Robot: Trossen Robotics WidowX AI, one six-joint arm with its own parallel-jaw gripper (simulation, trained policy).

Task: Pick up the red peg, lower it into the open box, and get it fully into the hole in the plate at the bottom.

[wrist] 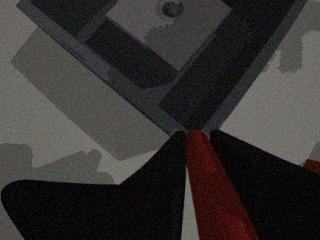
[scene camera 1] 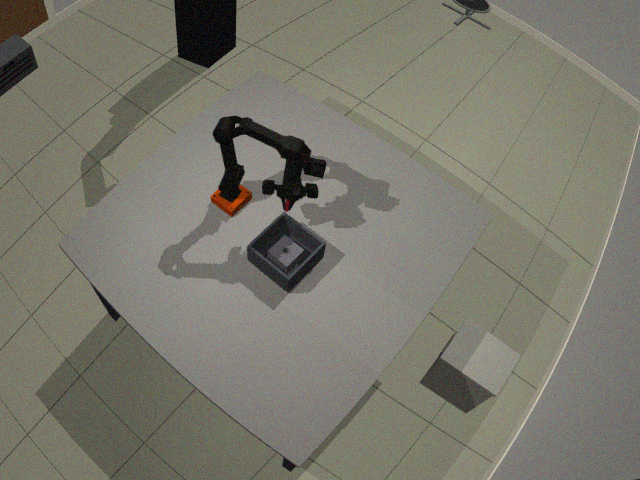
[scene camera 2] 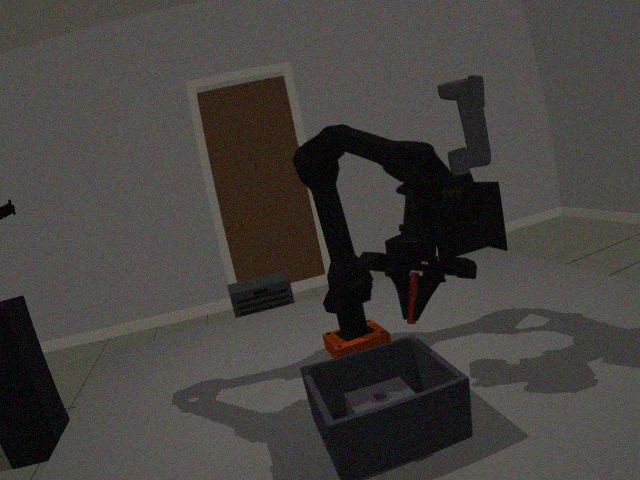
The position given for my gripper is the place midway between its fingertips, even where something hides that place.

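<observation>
My gripper is visible in scene camera 2 [scene camera 2: 410, 320], in scene camera 1 [scene camera 1: 286, 209] and in the wrist view [wrist: 196, 138]. A dark grey box appears in scene camera 2 [scene camera 2: 438, 415] and in the wrist view [wrist: 202, 97]. A light grey plate [scene camera 1: 285, 254] is visible.
</observation>
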